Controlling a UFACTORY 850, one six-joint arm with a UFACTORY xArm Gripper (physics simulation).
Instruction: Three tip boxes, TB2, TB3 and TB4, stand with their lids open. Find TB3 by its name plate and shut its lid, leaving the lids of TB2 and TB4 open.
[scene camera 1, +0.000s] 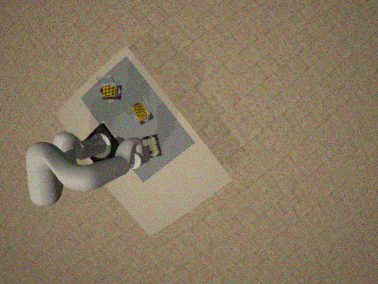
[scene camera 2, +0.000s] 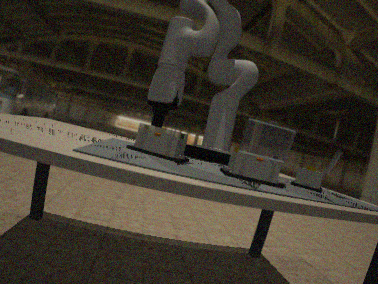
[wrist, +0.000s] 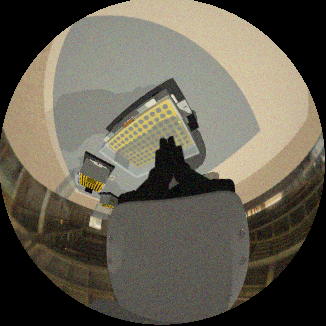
Note:
I see my gripper (wrist: 168, 145), a grey mat (scene camera 1: 118, 115), a tip box (wrist: 94, 167) and a tip box (scene camera 2: 171, 148).
The grey mat is seen too in the wrist view (wrist: 100, 74).

